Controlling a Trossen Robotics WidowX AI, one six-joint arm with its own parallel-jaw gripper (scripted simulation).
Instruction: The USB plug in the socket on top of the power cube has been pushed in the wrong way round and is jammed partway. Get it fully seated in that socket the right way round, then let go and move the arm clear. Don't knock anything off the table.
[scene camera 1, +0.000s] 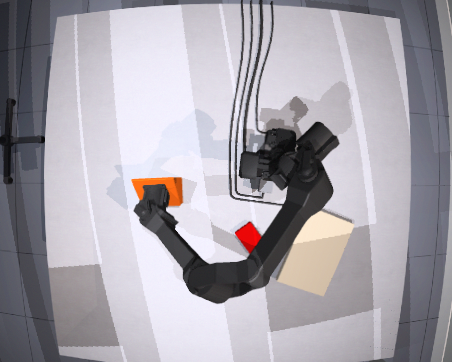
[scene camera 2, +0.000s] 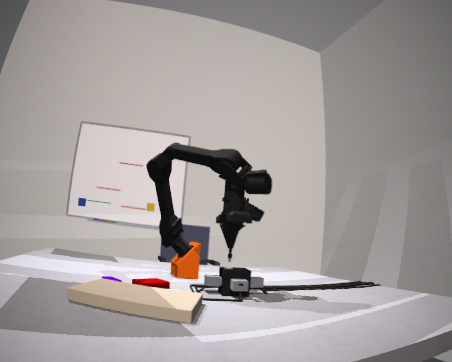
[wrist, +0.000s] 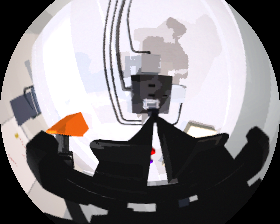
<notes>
My gripper (scene camera 1: 273, 170) holds a small USB plug. Further things: a beige block (scene camera 1: 311, 261) and a cube (scene camera 2: 237, 273).
The beige block shows as well in scene camera 2 (scene camera 2: 172, 305). My gripper is seen too in scene camera 2 (scene camera 2: 230, 248) and in the wrist view (wrist: 154, 119).
</notes>
